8 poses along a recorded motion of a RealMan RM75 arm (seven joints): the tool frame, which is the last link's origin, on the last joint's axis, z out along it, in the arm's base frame.
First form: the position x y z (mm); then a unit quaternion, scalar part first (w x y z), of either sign.
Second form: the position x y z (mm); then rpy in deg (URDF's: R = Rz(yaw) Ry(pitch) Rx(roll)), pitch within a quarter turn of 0, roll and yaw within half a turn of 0. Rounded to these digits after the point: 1 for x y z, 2 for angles.
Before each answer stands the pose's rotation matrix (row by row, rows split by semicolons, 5 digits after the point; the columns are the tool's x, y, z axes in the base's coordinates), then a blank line. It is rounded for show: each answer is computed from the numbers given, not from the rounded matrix.
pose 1, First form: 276.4 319.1 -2.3 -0.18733 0.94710 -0.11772 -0.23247
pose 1, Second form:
0.86420 -0.31009 -0.39624; -0.13589 -0.90210 0.40958; -0.48445 -0.30011 -0.82173

276.4 319.1 -2.3 -159.94 28.98 -8.94
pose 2, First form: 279.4 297.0 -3.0 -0.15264 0.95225 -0.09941 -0.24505
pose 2, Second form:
0.86014 -0.26413 -0.43635; -0.11452 -0.93364 0.33942; -0.49704 -0.24198 -0.83330

279.4 297.0 -3.0 -163.81 29.80 -7.58
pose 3, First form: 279.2 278.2 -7.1 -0.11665 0.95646 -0.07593 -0.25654
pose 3, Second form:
0.85684 -0.20510 -0.47303; -0.08540 -0.96125 0.26210; -0.50845 -0.18418 -0.84116

279.2 278.2 -7.1 -167.65 30.56 -5.69
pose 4, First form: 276.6 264.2 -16.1 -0.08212 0.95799 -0.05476 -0.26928
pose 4, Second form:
0.84898 -0.14915 -0.50694; -0.06069 -0.98052 0.18683; -0.52493 -0.12785 -0.84149

276.6 264.2 -16.1 -171.36 31.66 -4.09
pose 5, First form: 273.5 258.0 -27.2 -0.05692 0.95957 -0.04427 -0.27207
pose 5, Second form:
0.84804 -0.11593 -0.51710; -0.05399 -0.98960 0.13333; -0.52718 -0.08515 -0.84548

273.5 258.0 -27.2 -174.25 31.82 -3.64
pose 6, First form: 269.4 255.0 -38.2 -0.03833 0.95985 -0.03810 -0.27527
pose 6, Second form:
0.84555 -0.09424 -0.52551; -0.05204 -0.99416 0.09456; -0.53135 -0.05261 -0.84552

269.4 255.0 -38.2 -176.44 32.10 -3.52
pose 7, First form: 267.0 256.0 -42.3 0.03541 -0.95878 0.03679 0.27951
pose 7, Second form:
0.84104 -0.09034 -0.53338; -0.05075 -0.99479 0.08847; -0.53859 -0.04733 -0.84124

267.0 256.0 -42.3 -176.78 32.59 -3.45
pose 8, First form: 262.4 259.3 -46.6 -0.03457 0.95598 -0.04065 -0.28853
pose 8, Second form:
0.83020 -0.09767 -0.54885; -0.05777 -0.99430 0.08955; -0.55447 -0.04264 -0.83111

262.4 259.3 -46.6 -177.06 33.67 -3.98
